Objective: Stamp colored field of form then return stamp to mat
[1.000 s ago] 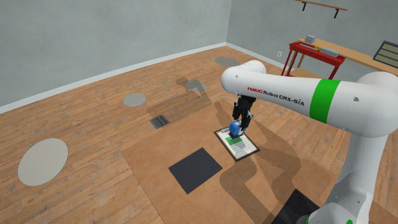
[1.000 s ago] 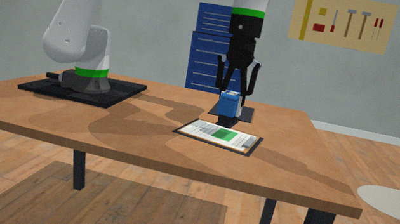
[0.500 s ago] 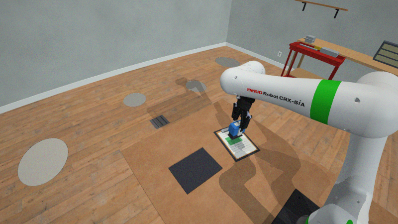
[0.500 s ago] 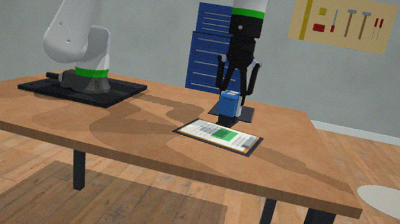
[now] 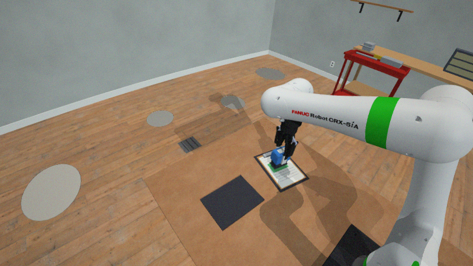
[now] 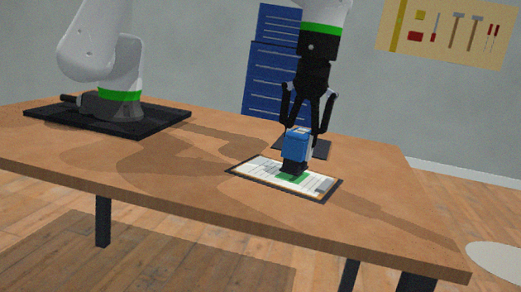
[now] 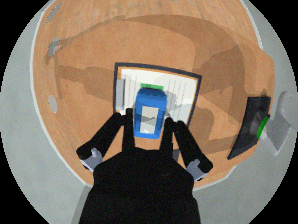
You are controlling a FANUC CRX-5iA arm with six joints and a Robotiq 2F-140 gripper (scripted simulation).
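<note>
Now: the form 10 mm to the right of my hand and 80 mm below it. Also, from my hand: black stamp base 50 mm below; then blue stamp 20 mm below; then mat 30 mm ahead, 310 mm to the left, 80 mm below.
</note>
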